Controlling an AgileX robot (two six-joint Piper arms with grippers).
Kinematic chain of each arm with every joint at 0, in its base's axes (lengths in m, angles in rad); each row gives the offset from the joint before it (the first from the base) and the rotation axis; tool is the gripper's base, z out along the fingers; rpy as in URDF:
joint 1: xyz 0 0 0.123 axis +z
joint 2: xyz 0 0 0 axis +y
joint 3: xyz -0.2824 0 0.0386 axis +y
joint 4: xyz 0.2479 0 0.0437 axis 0.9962 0 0.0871
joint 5: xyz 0 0 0 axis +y
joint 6: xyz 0.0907 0 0.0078 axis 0.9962 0 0.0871
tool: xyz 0 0 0 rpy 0 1.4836 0
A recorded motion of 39 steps. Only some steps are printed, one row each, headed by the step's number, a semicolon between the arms.
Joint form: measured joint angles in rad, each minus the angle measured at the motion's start. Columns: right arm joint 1, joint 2, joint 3, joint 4, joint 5, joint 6; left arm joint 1, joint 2, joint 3, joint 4, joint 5, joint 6.
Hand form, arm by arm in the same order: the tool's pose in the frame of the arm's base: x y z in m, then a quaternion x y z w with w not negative. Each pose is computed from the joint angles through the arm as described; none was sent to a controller.
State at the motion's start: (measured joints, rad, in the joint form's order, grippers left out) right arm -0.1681 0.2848 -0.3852 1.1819 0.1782 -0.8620; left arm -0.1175 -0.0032 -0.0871 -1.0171 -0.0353 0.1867
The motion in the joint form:
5: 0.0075 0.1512 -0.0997 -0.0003 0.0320 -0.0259; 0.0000 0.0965 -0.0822 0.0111 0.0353 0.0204
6: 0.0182 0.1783 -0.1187 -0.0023 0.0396 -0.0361; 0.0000 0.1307 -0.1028 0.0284 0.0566 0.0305
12: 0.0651 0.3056 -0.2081 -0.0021 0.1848 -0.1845; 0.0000 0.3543 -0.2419 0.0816 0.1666 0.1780
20: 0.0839 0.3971 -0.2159 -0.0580 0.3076 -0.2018; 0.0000 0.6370 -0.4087 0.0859 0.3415 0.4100
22: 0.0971 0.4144 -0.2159 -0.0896 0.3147 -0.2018; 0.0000 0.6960 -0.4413 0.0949 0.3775 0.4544
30: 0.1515 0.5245 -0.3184 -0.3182 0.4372 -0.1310; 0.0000 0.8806 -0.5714 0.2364 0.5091 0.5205
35: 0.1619 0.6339 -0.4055 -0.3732 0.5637 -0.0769; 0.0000 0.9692 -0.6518 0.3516 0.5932 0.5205
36: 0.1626 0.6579 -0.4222 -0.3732 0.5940 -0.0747; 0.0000 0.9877 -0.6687 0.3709 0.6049 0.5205
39: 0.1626 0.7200 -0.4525 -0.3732 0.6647 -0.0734; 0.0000 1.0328 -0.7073 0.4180 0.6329 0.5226
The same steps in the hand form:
5: 0.0966 0.0023 0.3379 0.08272 0.68267 0.11176 0.71738; 0.0557 -0.0067 0.2649 -0.21623 0.60992 -0.33723 0.68375
6: 0.1012 0.0032 0.3413 0.07348 0.68785 0.11349 0.71315; 0.0590 -0.0087 0.2687 -0.20454 0.62406 -0.32951 0.67833
12: 0.1229 0.0174 0.3520 -0.03815 0.72379 0.12285 0.67792; 0.0857 -0.0199 0.2933 -0.12214 0.70114 -0.27069 0.64824
20: 0.1390 0.0268 0.3366 -0.09883 0.76701 0.14545 0.61707; 0.1292 -0.0375 0.3097 -0.00056 0.78362 -0.22422 0.57937
22: 0.1420 0.0283 0.3327 -0.11389 0.77509 0.14113 0.60527; 0.1392 -0.0410 0.3105 0.02707 0.79790 -0.21519 0.56242
30: 0.1585 0.0374 0.3358 -0.20711 0.80755 0.12545 0.53780; 0.1724 -0.0499 0.3137 0.12733 0.83838 -0.17279 0.50105
35: 0.1763 0.0435 0.3373 -0.23365 0.83277 0.15705 0.47669; 0.1888 -0.0523 0.3156 0.18017 0.85608 -0.14593 0.46192
36: 0.1800 0.0450 0.3370 -0.23962 0.83690 0.16668 0.46304; 0.1927 -0.0526 0.3163 0.18815 0.85855 -0.14072 0.45573
39: 0.1897 0.0482 0.3323 -0.25257 0.84833 0.18979 0.42487; 0.2022 -0.0530 0.3166 0.20795 0.86458 -0.12734 0.43936

